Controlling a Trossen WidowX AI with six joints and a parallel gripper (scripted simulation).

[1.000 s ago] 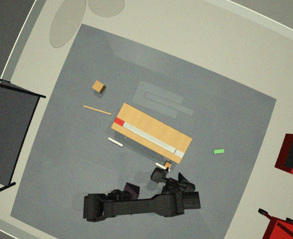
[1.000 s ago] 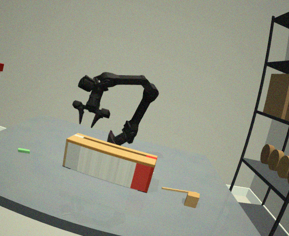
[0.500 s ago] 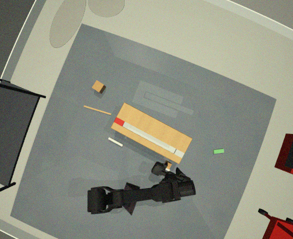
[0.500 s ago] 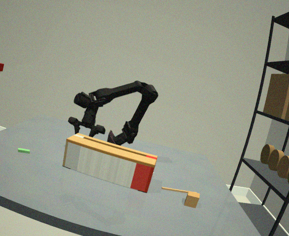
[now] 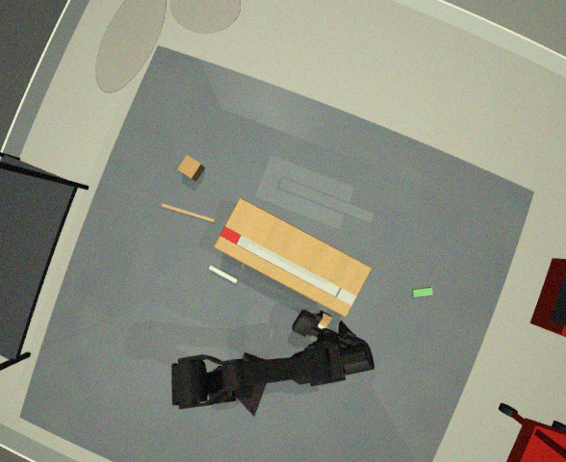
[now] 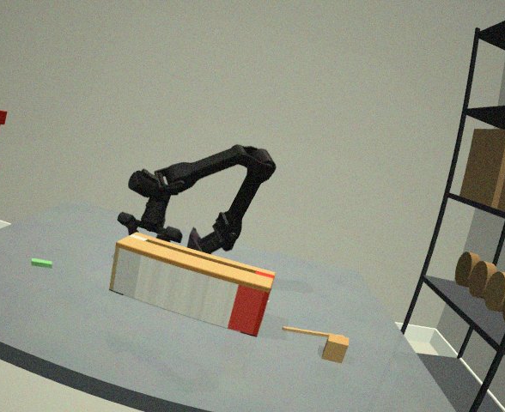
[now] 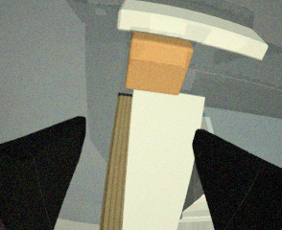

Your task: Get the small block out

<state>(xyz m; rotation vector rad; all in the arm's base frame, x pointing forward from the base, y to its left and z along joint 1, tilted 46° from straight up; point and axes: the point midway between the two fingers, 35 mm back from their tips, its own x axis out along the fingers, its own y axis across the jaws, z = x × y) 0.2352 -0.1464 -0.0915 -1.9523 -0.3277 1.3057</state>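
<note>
Now: gripper tip 40 mm above the tan block, 20 mm past it and 10 mm to the right of it. The rest, counted from my gripper tip: box 160 mm to the left, 90 mm ahead; thin tan stick 490 mm to the left, 160 mm ahead, 60 mm below.
</note>
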